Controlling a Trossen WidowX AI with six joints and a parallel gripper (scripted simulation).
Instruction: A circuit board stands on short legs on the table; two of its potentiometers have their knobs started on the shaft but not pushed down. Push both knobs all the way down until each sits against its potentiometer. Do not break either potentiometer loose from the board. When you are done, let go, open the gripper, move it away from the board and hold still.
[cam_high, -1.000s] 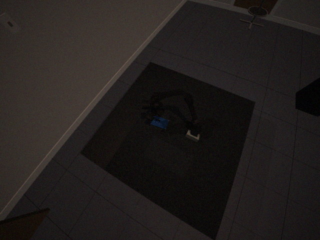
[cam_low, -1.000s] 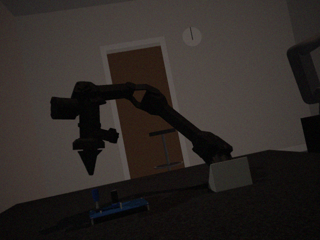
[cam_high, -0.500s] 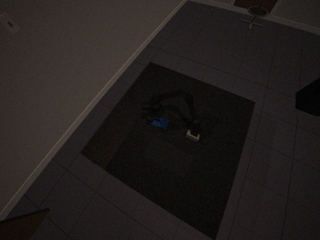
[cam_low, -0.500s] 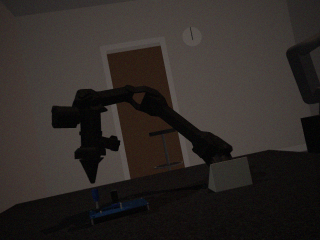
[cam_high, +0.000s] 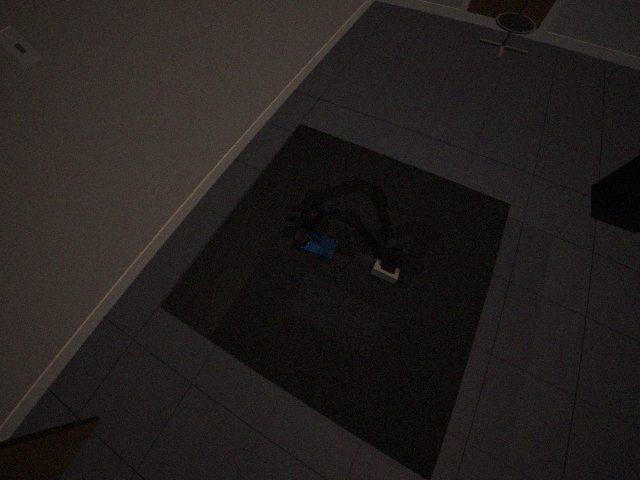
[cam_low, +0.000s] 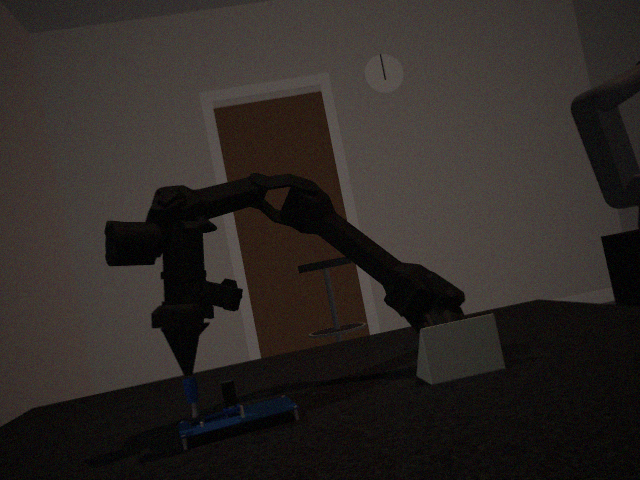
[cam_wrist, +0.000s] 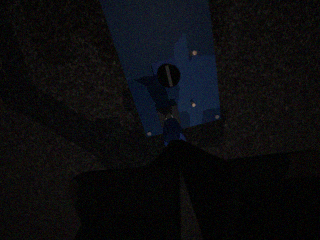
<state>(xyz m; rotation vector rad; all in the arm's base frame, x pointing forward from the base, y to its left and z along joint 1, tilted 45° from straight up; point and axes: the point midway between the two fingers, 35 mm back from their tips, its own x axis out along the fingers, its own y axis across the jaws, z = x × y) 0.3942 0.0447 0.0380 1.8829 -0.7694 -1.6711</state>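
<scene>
My gripper tip is now 2 cm above the blue knob. The rest, counted from my gripper tip: dark knob (5 cm behind, 3 cm below).
</scene>
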